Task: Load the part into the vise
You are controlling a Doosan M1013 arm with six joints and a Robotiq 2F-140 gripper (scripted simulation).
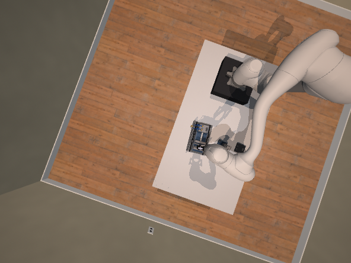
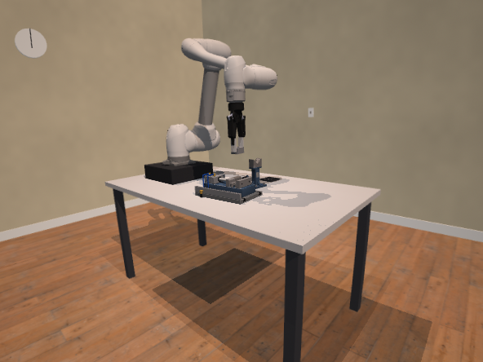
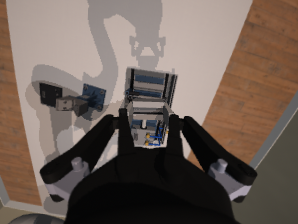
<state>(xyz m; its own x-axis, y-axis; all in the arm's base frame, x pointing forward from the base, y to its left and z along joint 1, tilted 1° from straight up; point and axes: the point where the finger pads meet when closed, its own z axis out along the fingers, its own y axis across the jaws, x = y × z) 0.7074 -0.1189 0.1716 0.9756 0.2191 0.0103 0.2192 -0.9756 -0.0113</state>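
Right now the vise base is 70 mm behind my hand, 10 mm to the right of it and 220 mm below it. Round my hand: part (20 mm below).
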